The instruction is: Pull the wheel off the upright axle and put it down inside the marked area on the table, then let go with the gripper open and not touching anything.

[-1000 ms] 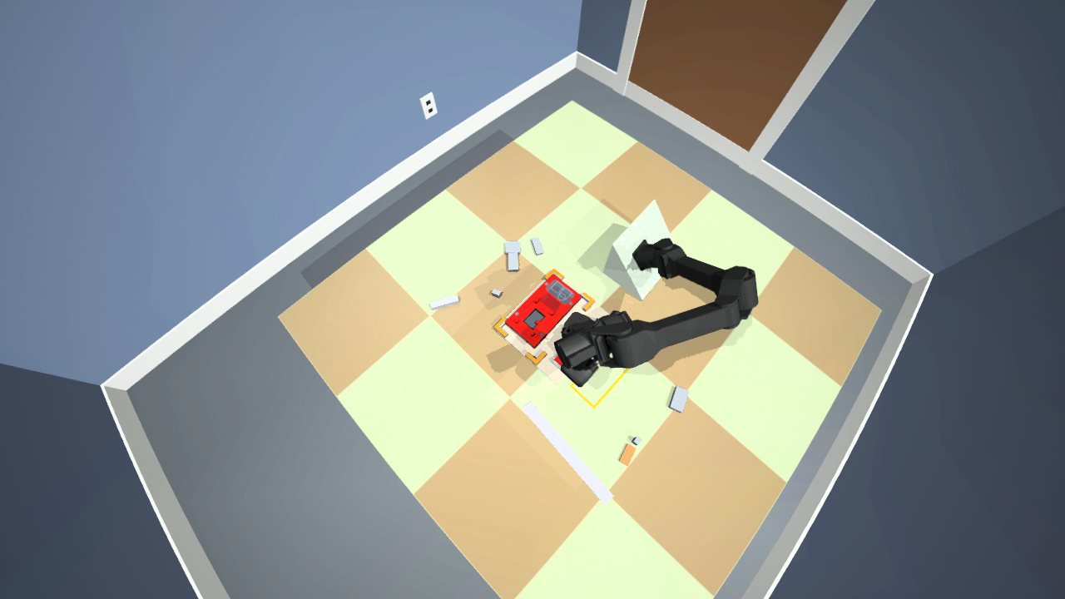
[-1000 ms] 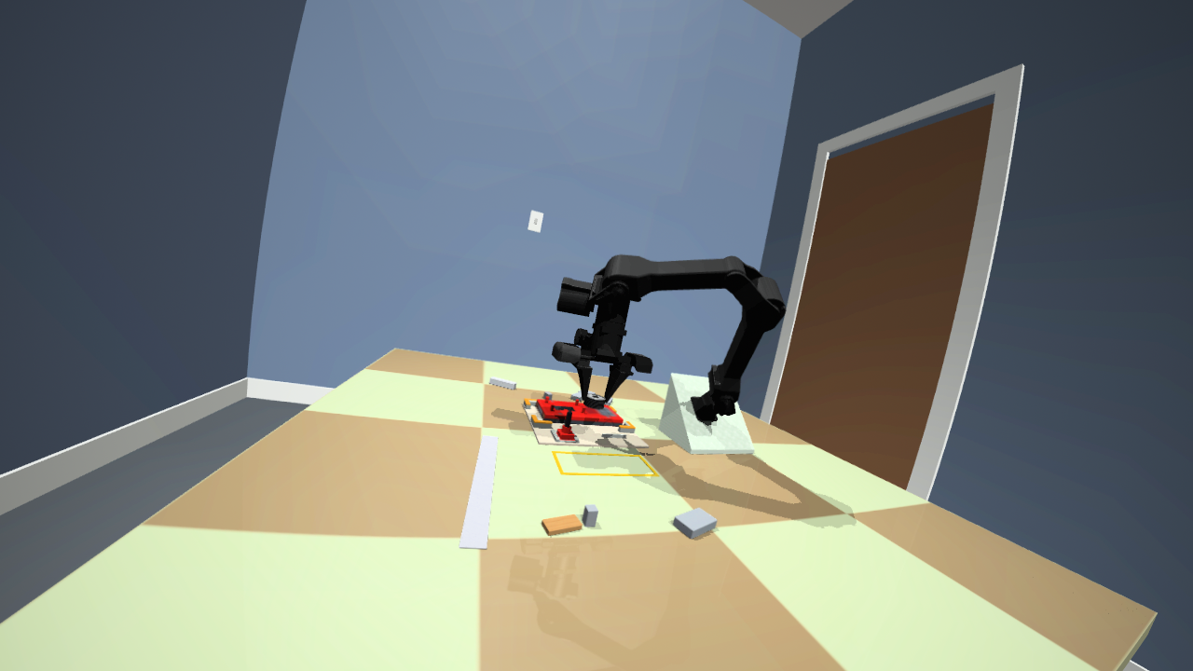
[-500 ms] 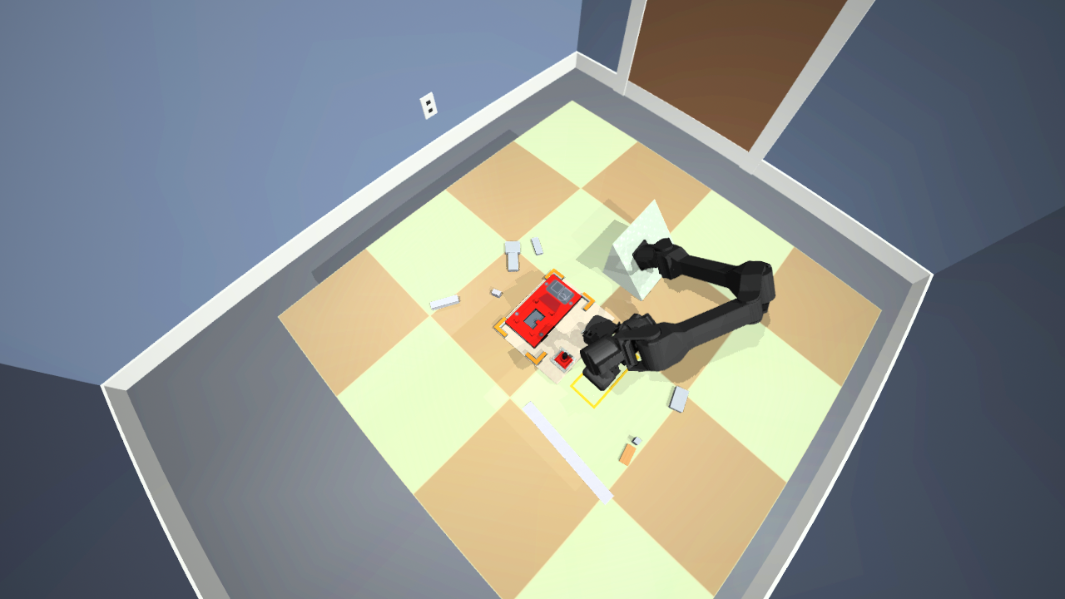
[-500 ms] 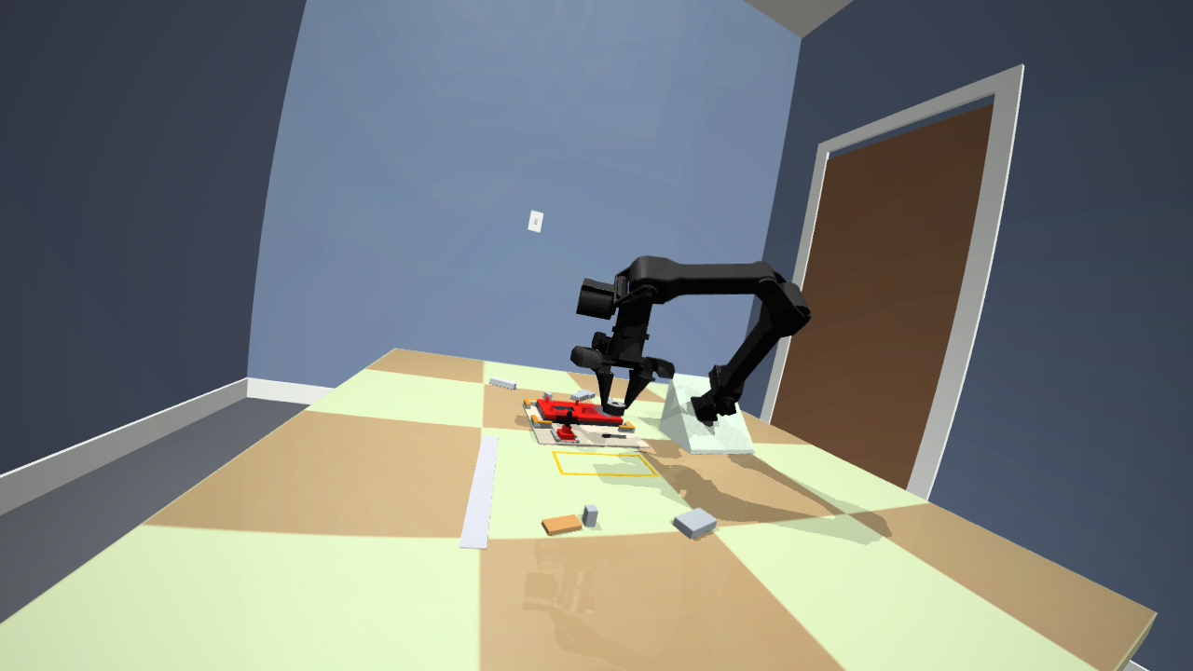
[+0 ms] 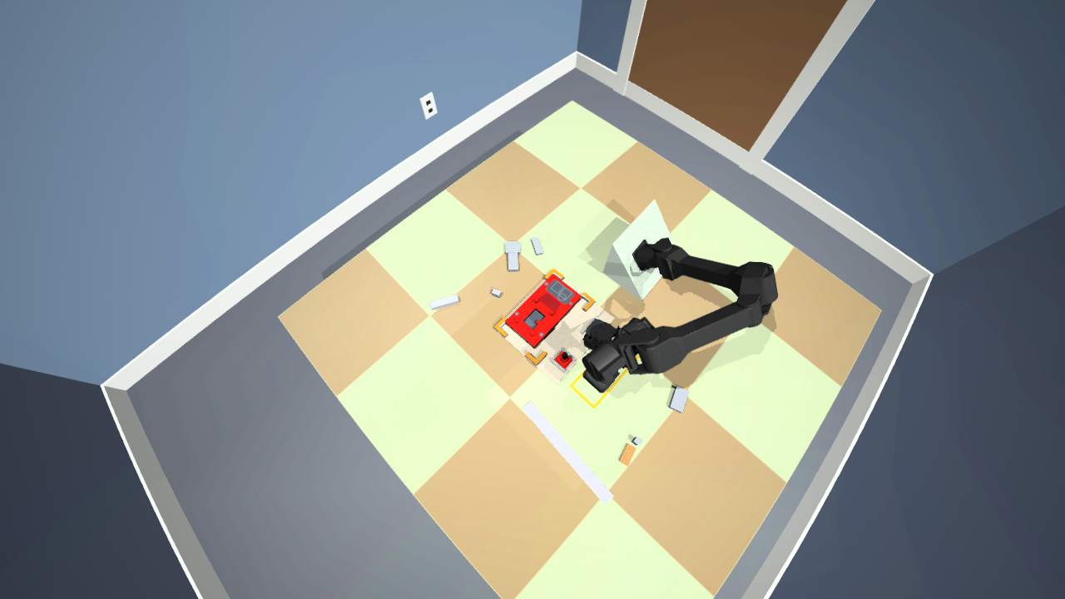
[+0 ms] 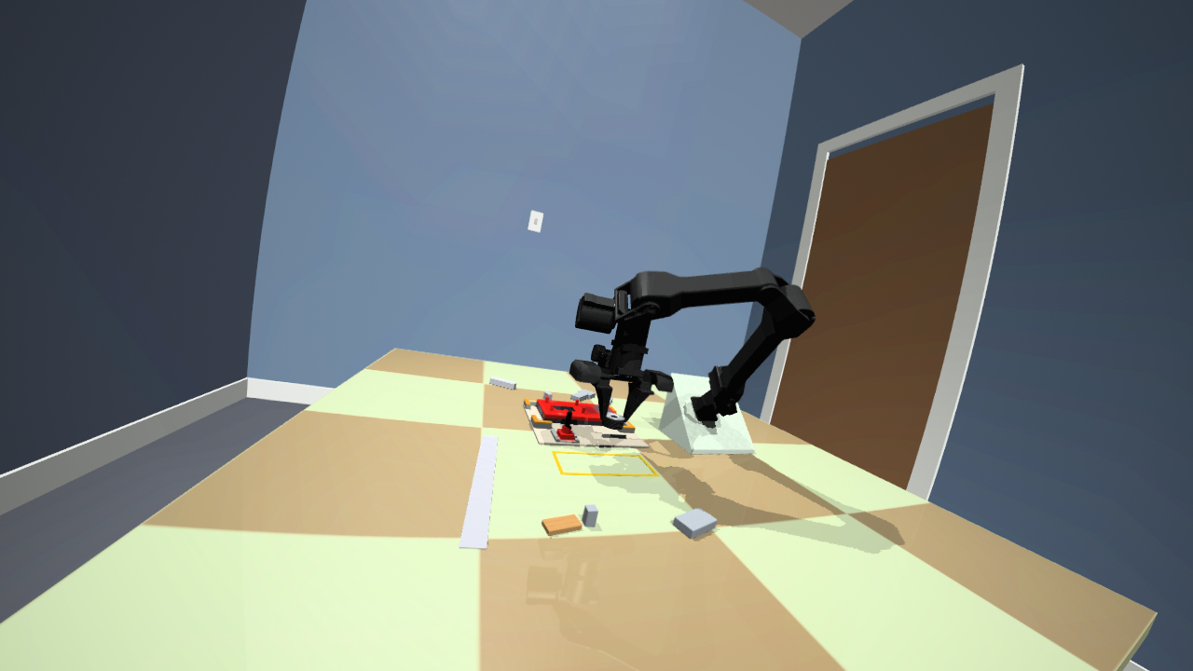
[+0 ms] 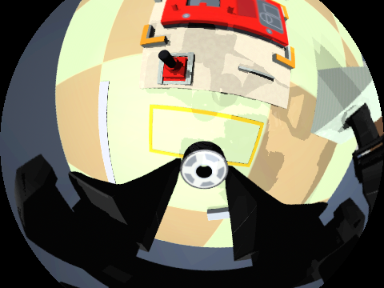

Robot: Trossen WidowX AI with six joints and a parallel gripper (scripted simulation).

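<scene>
The wheel is right at my gripper tip. Also, from my gripper tip: orange block: 13 cm ahead, 17 cm to the left, 8 cm below; grey mount: 5 cm ahead, 11 cm to the right, 5 cm below; small grey block: 10 cm ahead, 16 cm to the left, 7 cm below.
</scene>
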